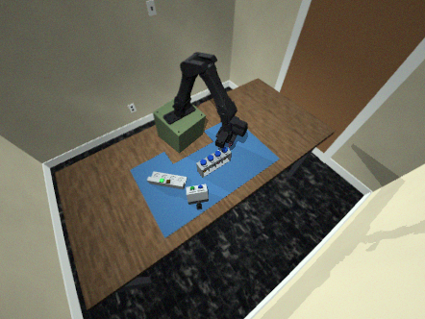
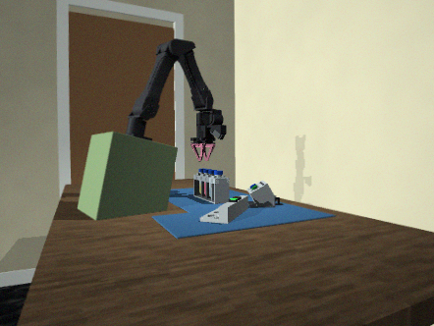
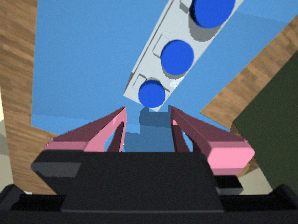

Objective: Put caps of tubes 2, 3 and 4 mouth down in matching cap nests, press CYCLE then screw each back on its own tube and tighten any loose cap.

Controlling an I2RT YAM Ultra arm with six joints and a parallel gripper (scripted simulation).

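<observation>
The green key is 50 mm ahead of my hand, 290 mm to the right of it and 100 mm below it. Round my hand: blue cycle key 70 mm ahead, 260 mm to the right, 100 mm below; key box 70 mm ahead, 280 mm to the right, 110 mm below.
</observation>
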